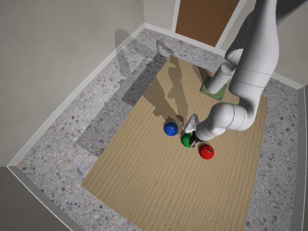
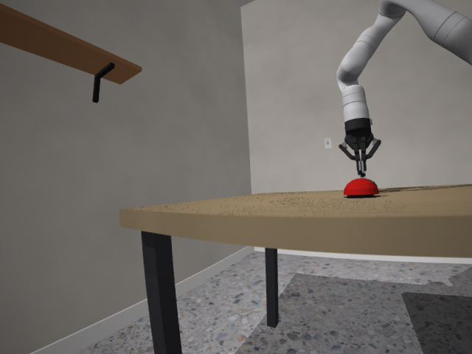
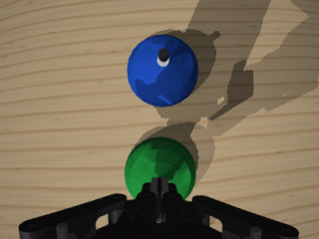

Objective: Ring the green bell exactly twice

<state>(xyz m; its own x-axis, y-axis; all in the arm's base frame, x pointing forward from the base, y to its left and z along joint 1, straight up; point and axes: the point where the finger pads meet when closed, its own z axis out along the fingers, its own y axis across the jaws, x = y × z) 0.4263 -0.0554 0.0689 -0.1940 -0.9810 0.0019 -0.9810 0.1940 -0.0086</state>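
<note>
Now: the green bell 4 cm below my hand. From my hand the other things lie so: red bell 2 cm ahead, 12 cm to the left, 4 cm below; then blue bell 2 cm behind, 12 cm to the right, 4 cm below.
</note>
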